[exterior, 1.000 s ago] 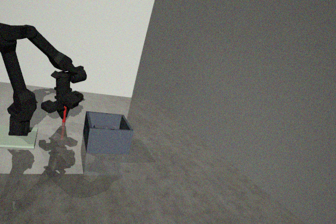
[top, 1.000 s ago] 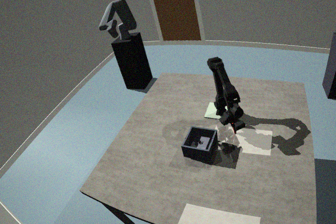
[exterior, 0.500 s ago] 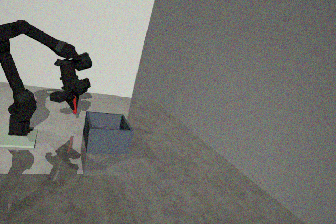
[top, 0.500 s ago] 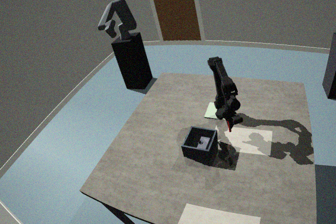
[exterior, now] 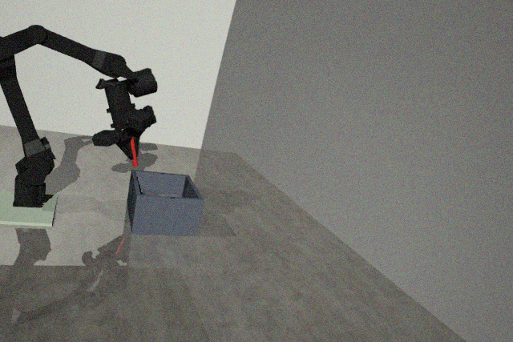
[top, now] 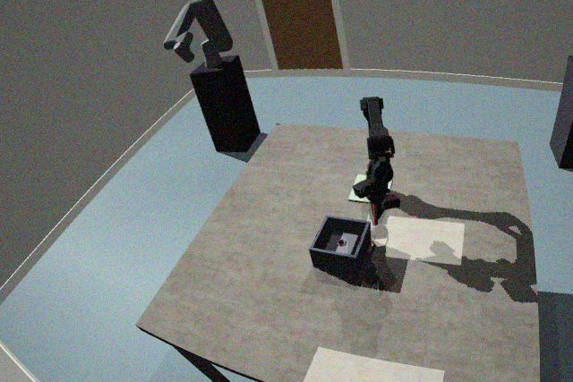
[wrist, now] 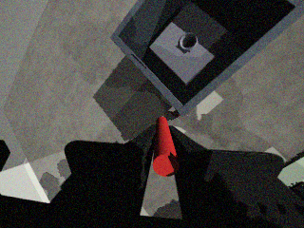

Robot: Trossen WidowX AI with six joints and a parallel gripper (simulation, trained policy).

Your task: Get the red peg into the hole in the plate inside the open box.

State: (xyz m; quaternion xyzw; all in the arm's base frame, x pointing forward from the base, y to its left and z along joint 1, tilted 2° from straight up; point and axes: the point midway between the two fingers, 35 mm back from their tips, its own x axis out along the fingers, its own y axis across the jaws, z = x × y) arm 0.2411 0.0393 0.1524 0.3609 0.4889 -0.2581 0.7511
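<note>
Now: gripper tip 70 mm short of the grey plate, 110 mm to the left of it and 80 mm above it. From my gripper tip the other things lie so: blue-grey box: 70 mm ahead, 110 mm to the right, 100 mm below; then red peg: 20 mm above.
</note>
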